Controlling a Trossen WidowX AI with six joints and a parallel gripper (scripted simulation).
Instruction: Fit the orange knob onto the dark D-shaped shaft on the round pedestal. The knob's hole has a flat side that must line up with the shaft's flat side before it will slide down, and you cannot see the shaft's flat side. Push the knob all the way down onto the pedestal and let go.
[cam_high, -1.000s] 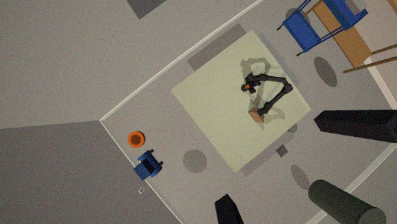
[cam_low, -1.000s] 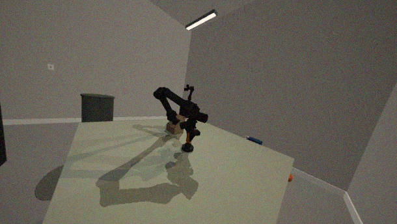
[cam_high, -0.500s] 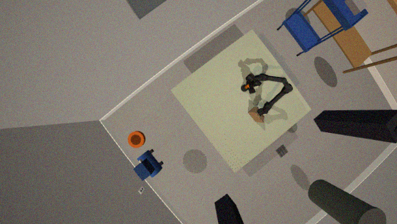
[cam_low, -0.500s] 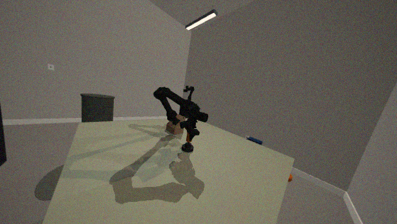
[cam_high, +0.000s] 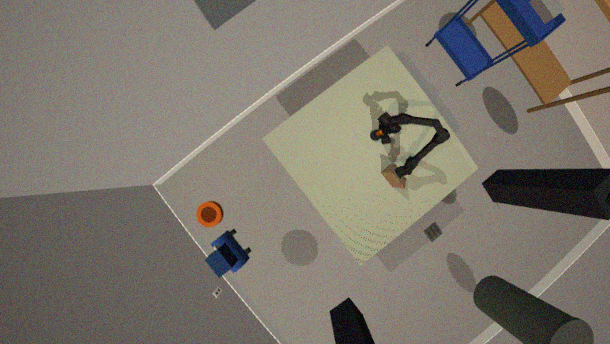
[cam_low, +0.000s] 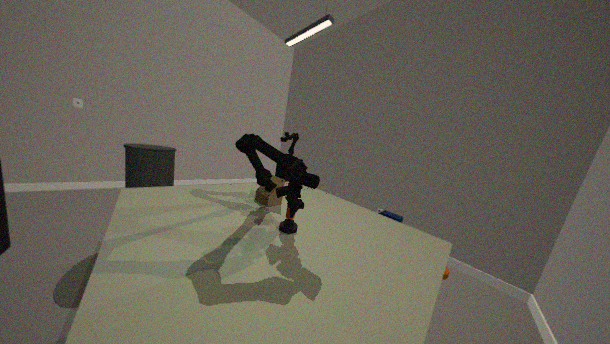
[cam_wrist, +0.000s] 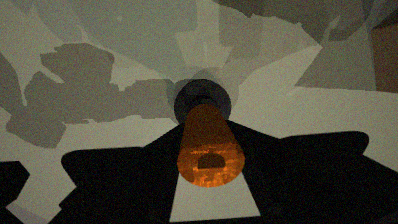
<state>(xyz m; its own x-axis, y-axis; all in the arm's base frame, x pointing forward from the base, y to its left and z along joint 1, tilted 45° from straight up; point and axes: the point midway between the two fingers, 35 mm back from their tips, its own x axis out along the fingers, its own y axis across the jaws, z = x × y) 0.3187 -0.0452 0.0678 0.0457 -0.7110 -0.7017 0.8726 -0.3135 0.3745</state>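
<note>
Now: the dark round pedestal 4 cm below my gripper tip. The rest, counted from my gripper tip: orange knob (2 cm above).
</note>
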